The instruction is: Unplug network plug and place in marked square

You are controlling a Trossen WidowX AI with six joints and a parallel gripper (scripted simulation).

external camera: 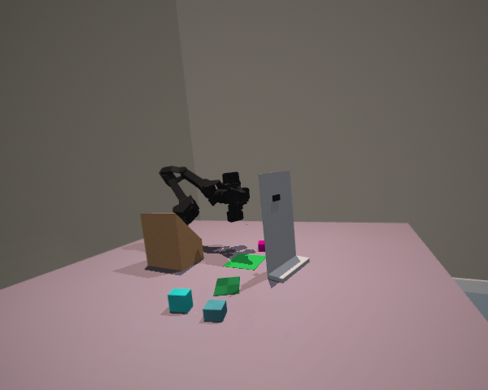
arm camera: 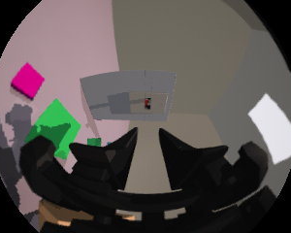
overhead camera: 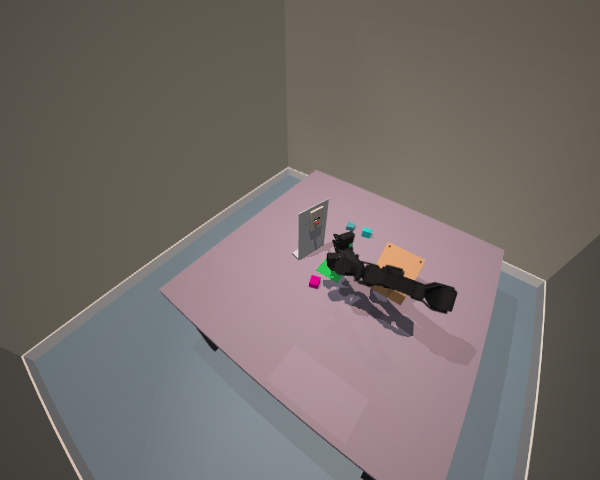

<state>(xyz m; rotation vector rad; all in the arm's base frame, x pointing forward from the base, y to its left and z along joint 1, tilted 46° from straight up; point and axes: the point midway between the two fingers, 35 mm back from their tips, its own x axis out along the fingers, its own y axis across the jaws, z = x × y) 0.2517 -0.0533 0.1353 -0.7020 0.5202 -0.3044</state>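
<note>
My gripper tip is now 110 mm short of the network plug and 40 mm to the left of it. Round my gripper tip: grey upright panel: 130 mm ahead, 60 mm to the right, 90 mm below; then bright green square: 20 mm behind, 20 mm to the right, 230 mm below.
</note>
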